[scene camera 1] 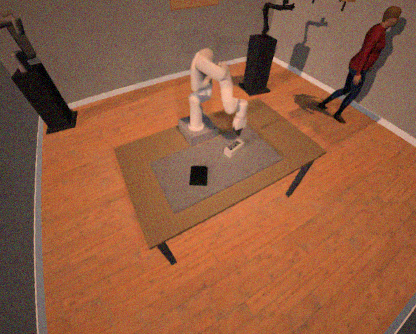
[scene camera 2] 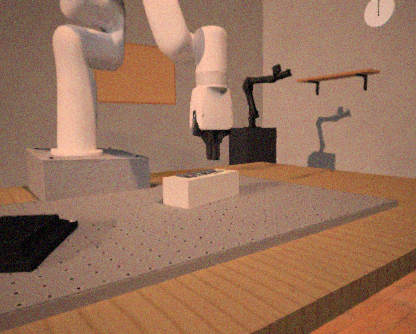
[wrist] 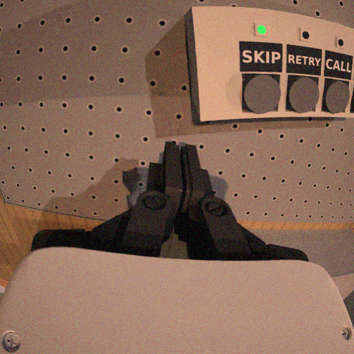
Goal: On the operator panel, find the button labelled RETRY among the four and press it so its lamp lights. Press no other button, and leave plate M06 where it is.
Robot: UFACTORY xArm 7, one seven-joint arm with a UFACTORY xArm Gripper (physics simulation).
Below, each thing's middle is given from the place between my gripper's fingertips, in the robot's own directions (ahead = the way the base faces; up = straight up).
Labels:
Now: hand 90 mm short of the white operator panel (scene camera 2: 193,190), 70 mm to the left of it and 40 mm above it.

